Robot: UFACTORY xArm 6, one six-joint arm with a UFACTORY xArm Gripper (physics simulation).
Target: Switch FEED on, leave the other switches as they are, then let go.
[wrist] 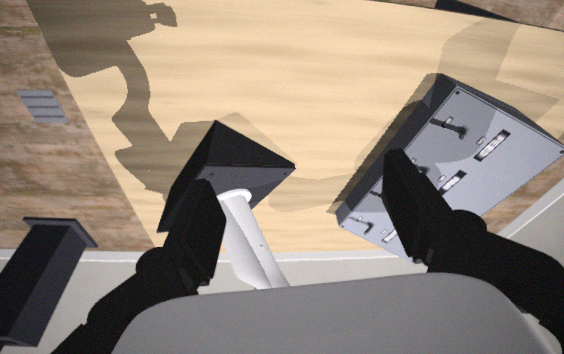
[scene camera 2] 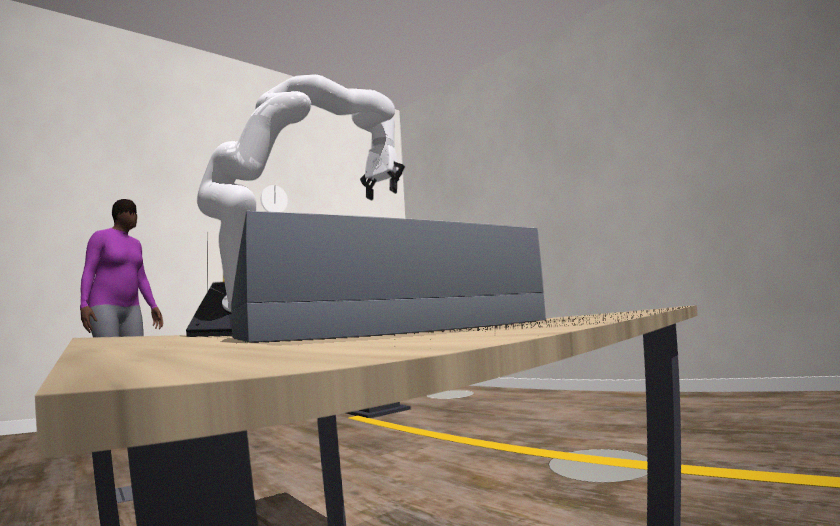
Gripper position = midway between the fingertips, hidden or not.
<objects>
gripper: wrist 297, 187; scene camera 2 381, 195
</objects>
